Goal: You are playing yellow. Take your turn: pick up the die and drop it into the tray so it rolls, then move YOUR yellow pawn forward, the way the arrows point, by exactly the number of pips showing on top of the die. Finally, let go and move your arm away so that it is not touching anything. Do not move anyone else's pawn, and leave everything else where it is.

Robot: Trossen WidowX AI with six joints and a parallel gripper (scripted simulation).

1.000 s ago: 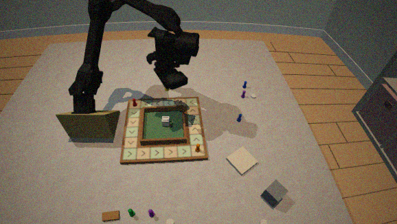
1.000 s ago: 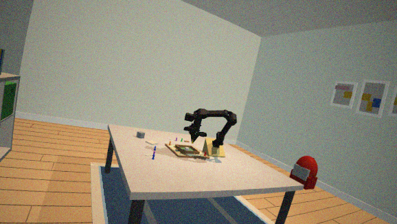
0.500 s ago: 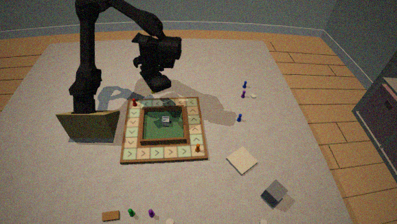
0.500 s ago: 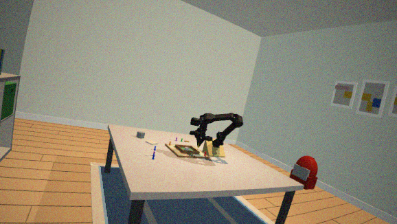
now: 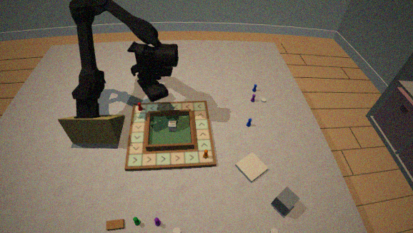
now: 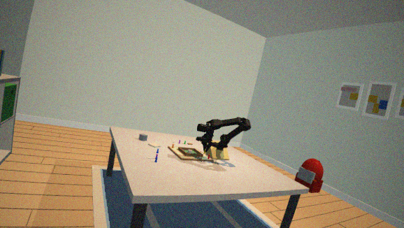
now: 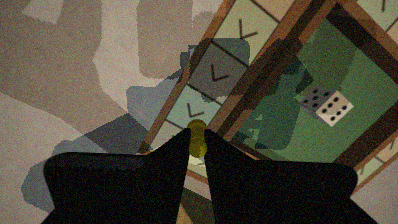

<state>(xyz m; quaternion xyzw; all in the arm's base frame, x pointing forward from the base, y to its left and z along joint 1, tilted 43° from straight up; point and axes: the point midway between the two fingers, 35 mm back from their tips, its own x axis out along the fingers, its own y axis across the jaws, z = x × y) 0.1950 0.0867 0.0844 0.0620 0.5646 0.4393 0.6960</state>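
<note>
Now: the yellow pawn 1 cm above my gripper tip. Also, from my gripper tip: red pawn 5 cm behind, 4 cm below, 1 cm to the right; green tray 10 cm to the right, 7 cm ahead, 6 cm below; white die 9 cm to the right, 8 cm ahead, 4 cm below.
</note>
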